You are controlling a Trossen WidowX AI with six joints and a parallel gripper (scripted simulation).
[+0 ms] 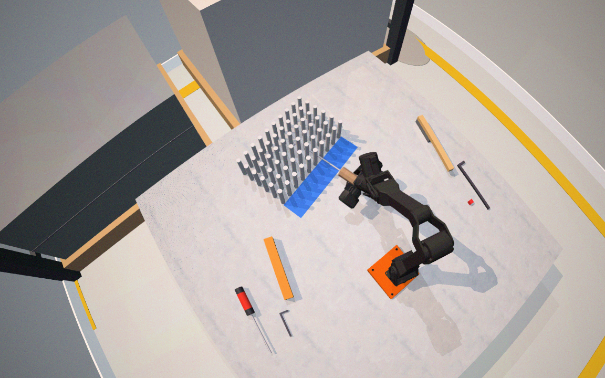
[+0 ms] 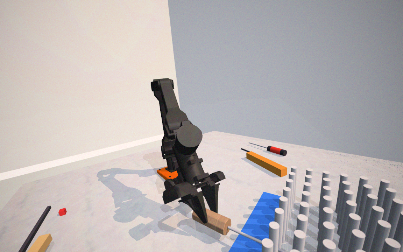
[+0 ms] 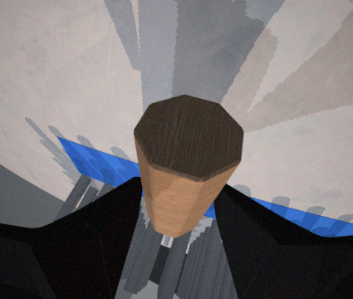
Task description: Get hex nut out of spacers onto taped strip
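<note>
The blue taped strip lies 90 mm ahead of my gripper tip, 60 mm to the left of it and 40 mm below it. From my gripper tip the other things lie so: orange bar (400 mm to the left, 90 mm behind, 20 mm below); then wood-handled hook tool (100 mm ahead, 20 mm to the left, 10 mm below); then red cube (380 mm behind, 320 mm to the right, 30 mm below).
</note>
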